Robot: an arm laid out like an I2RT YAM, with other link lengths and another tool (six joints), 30 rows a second.
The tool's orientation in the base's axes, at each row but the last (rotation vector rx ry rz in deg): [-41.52, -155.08, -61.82]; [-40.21, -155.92, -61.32]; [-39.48, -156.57, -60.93]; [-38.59, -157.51, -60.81]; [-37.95, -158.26, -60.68]
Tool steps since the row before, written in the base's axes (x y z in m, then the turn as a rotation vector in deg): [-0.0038, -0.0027, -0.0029, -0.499, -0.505, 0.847]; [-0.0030, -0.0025, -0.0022, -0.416, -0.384, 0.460]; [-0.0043, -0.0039, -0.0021, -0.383, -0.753, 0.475]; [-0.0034, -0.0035, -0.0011, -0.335, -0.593, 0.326]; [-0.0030, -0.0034, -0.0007, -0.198, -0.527, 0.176]
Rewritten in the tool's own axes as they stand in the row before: [0.0014, -0.0053, 0.0001, 0.495, -0.040, -0.987]; [0.0011, -0.0043, -0.0002, 0.356, -0.160, -0.616]; [0.0018, -0.0058, -0.0012, 0.195, -0.374, -0.872]; [0.0015, -0.0045, -0.0017, 0.171, -0.339, -0.653]; [0.0013, -0.0040, -0.0019, 0.033, -0.327, -0.490]
